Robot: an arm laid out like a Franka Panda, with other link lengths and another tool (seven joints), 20 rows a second.
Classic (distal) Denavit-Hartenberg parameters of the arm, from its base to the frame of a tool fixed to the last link. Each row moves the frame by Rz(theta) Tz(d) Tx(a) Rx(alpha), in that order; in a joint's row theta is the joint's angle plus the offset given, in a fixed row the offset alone. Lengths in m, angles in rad.
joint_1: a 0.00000  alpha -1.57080  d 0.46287  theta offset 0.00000
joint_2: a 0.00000  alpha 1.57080  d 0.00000  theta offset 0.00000
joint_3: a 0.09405  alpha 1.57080  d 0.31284  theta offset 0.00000
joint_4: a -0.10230  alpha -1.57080  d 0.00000  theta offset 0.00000
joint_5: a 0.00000  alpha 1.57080  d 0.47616  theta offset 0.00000
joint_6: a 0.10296  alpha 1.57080  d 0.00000  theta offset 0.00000
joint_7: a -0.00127  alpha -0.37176  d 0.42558  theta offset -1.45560
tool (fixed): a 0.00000  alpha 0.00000  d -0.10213  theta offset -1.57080
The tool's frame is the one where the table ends.
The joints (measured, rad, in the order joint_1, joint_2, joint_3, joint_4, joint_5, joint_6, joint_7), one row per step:
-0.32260 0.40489 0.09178 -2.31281 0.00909 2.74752 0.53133
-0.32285 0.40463 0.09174 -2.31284 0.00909 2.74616 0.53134
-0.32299 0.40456 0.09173 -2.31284 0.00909 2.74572 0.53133
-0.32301 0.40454 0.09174 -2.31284 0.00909 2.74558 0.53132
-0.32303 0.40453 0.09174 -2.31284 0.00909 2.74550 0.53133
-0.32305 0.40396 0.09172 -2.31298 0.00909 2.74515 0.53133
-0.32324 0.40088 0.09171 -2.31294 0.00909 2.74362 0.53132
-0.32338 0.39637 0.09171 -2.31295 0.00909 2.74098 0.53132
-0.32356 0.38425 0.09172 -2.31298 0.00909 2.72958 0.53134
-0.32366 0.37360 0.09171 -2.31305 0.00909 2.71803 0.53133
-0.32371 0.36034 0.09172 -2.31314 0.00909 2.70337 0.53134
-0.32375 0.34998 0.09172 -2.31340 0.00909 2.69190 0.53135
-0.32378 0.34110 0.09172 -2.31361 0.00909 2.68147 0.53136
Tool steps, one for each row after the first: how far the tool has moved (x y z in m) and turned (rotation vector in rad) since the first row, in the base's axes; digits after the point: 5 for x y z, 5 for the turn. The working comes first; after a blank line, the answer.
Tool pose at each row, in the base's axes (x y z in m, rotation vector in rad; the steps are taken from these numbers as rounded here):
0.57479 -0.09965 -0.00462 1.21295 2.50098 -0.16299
0.57442 -0.09975 -0.00460 1.21359 2.50188 -0.16347
0.57430 -0.09981 -0.00460 1.21385 2.50215 -0.16363
0.57426 -0.09980 -0.00460 1.21388 2.50226 -0.16367
0.57424 -0.09981 -0.00460 1.21393 2.50231 -0.16370
0.57428 -0.09986 -0.00435 1.21392 2.50222 -0.16375
0.57516 -0.10032 -0.00268 1.21353 2.50065 -0.16359
0.57629 -0.10084 -0.00030 1.21290 2.49888 -0.16346
0.57792 -0.10175 0.00576 1.21208 2.49827 -0.16443
0.57879 -0.10239 0.01095 1.21167 2.49925 -0.16578
0.57971 -0.10307 0.01742 1.21116 2.50077 -0.16753
0.58024 -0.10356 0.02241 1.21084 2.50213 -0.16898
0.58047 -0.10391 0.02665 1.21071 2.50385 -0.17042

-0.00037 -0.00010 0.00002 0.00024 0.00111 -0.00024
-0.00049 -0.00016 0.00002 0.00032 0.00147 -0.00036
-0.00053 -0.00015 0.00002 0.00035 0.00158 -0.00036
-0.00055 -0.00016 0.00002 0.00037 0.00165 -0.00038
-0.00051 -0.00021 0.00027 0.00030 0.00159 -0.00041
0.00037 -0.00067 0.00194 -0.00032 0.00011 -0.00054
0.00150 -0.00119 0.00432 -0.00110 -0.00160 -0.00057
0.00313 -0.00210 0.01038 -0.00216 -0.00201 -0.00032
0.00400 -0.00274 0.01557 -0.00272 -0.00085 0.00002
0.00492 -0.00342 0.02204 -0.00334 0.00087 0.00052
0.00545 -0.00391 0.02703 -0.00378 0.00242 0.00089
0.00568 -0.00426 0.03127 -0.00402 0.00431 0.00123

